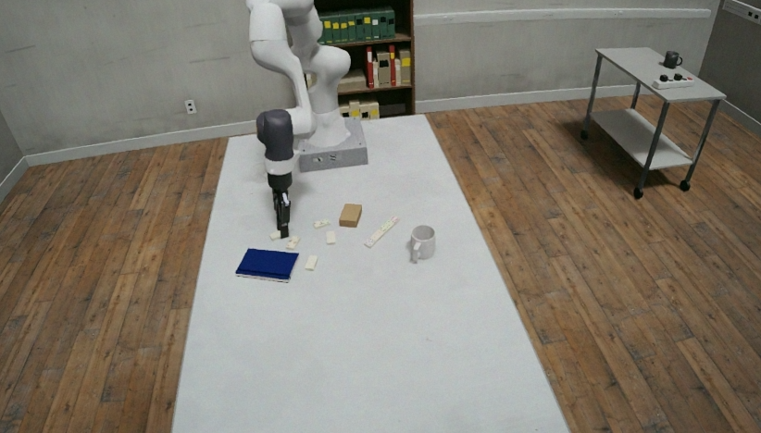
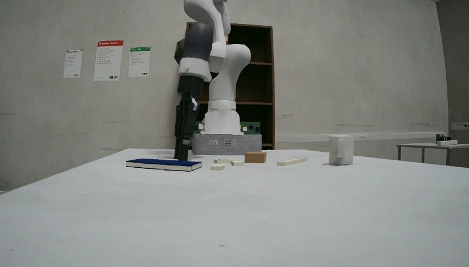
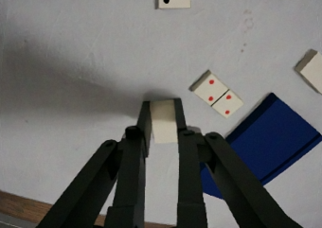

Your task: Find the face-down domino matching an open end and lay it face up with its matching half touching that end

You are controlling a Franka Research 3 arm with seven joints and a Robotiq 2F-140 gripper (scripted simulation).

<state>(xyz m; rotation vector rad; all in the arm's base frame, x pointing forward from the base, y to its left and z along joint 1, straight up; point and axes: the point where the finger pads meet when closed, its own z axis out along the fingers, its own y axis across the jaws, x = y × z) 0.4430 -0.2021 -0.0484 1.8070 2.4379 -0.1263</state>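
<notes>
Right now the domino is 3 cm below my hand, 2 cm to the right of it and 1 cm ahead of it. Round my hand: blue book 14 cm ahead, 6 cm to the right, 3 cm below; then white mug 42 cm to the left, 19 cm ahead; then brown block 23 cm to the left, 2 cm below, 2 cm behind.
</notes>
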